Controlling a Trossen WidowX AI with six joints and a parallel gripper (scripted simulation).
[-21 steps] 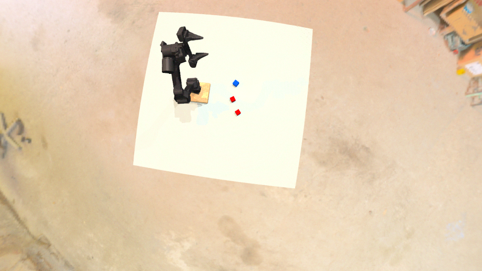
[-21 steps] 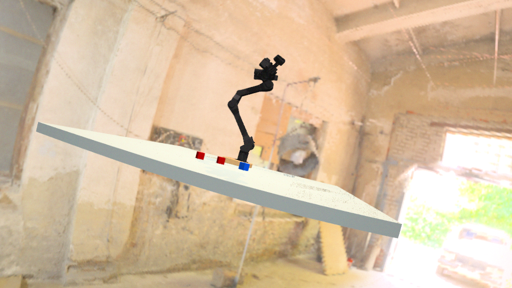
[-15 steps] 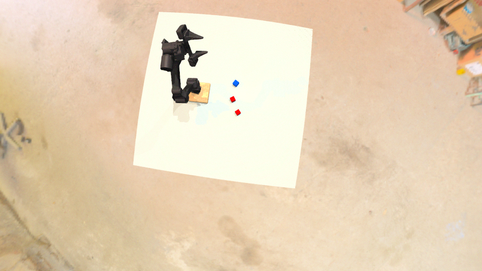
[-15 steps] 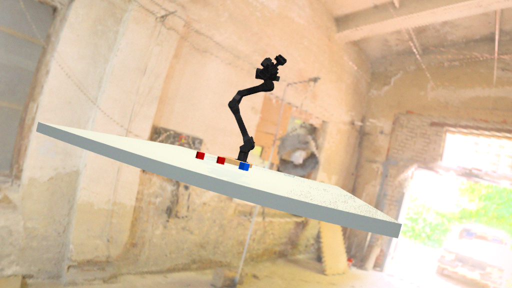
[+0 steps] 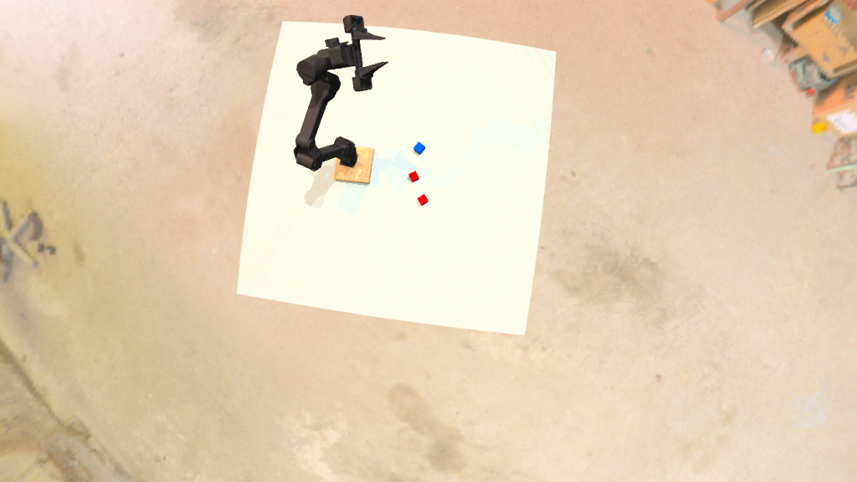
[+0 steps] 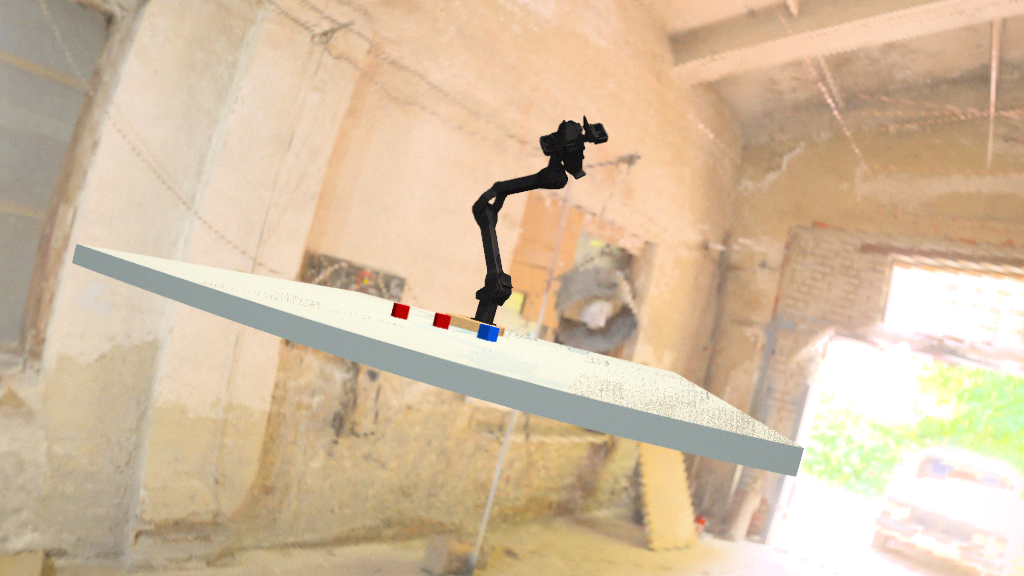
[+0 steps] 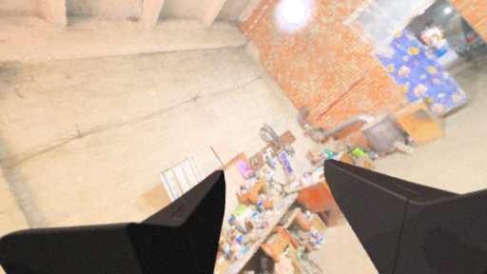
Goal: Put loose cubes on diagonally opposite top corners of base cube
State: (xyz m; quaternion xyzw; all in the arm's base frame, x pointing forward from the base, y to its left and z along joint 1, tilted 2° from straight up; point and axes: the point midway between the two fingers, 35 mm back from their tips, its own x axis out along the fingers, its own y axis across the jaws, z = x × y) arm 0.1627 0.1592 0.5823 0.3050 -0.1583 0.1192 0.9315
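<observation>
Now: gripper tip 60 cm above the blue cube, 9 cm short of it and 6 cm to the left of it.
</observation>
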